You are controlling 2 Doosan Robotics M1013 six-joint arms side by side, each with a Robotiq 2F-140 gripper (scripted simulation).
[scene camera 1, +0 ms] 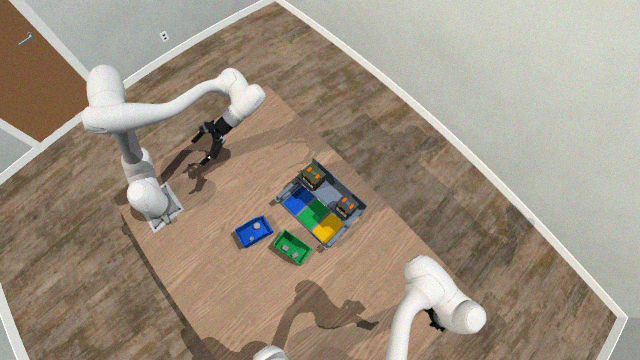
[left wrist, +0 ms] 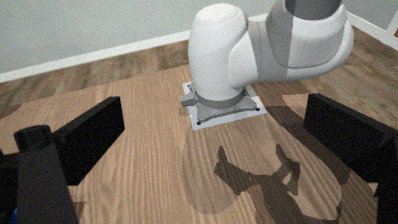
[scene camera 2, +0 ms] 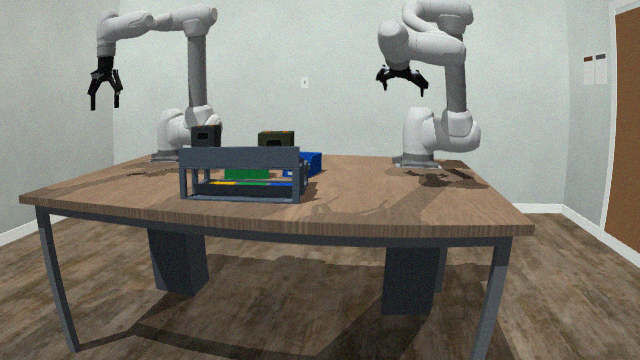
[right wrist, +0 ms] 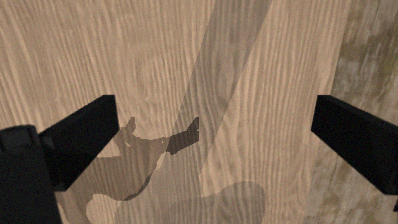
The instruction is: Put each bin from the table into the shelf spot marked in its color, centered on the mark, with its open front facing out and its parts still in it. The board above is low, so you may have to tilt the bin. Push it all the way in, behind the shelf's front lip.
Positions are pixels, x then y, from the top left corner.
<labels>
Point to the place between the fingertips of my right gripper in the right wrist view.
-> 214,112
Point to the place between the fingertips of my left gripper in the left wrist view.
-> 213,112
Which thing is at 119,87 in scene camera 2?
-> My right gripper.
</labels>
